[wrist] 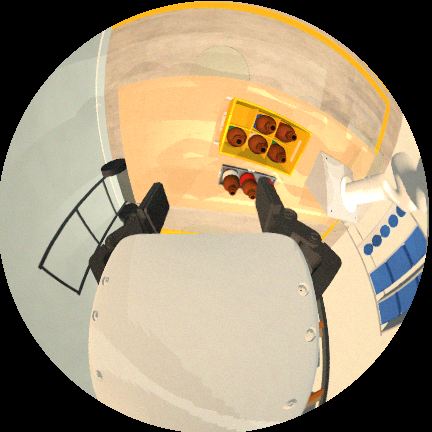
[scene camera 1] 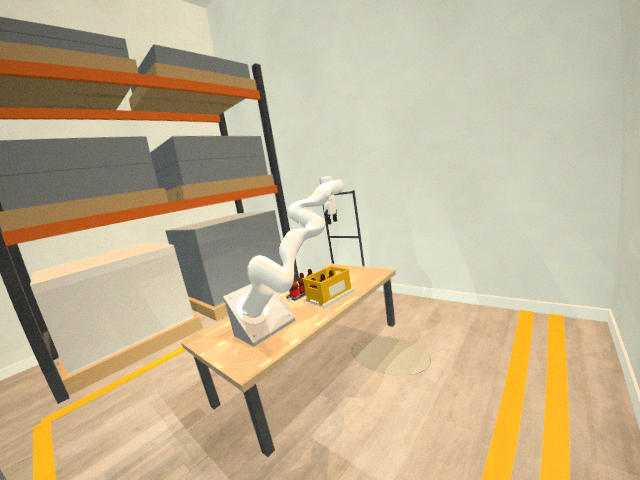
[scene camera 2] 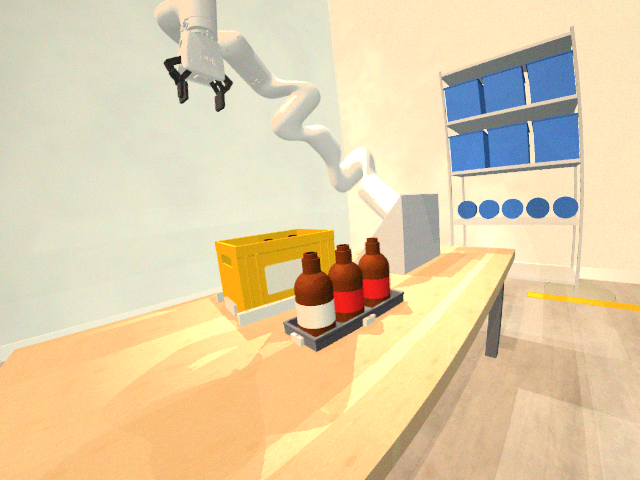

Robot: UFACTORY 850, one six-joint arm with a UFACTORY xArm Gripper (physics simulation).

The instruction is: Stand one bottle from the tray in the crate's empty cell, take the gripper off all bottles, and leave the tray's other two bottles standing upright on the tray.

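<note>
My gripper (scene camera 1: 331, 220) (scene camera 2: 201, 104) (wrist: 209, 191) is open and empty, fingers pointing down, high above the table and apart from all bottles. A dark tray (scene camera 1: 295, 298) (scene camera 2: 341, 333) (wrist: 239, 170) holds a white-labelled brown bottle (scene camera 2: 313, 294) (wrist: 231, 182), a middle red-labelled bottle (scene camera 2: 346, 281) (wrist: 248, 185) and an end red-labelled bottle (scene camera 2: 373, 268), all upright. In the wrist view a finger partly hides the end bottle. The yellow crate (scene camera 1: 317, 294) (scene camera 2: 248, 284) (wrist: 252, 159) stands beside the tray. Its empty cell (wrist: 243, 117) is the upper-left corner one in the wrist view; bottles stand in the others.
The crate and tray stand on a wooden table (scene camera 1: 268, 364) (scene camera 2: 155, 403) (wrist: 165, 115). The arm's wedge-shaped base (scene camera 1: 258, 330) (scene camera 2: 421, 232) (wrist: 320, 182) stands at one end. A black frame rack (scene camera 1: 360, 227) (wrist: 58, 237) stands beyond the other end. Pale strips edge the crate's foot.
</note>
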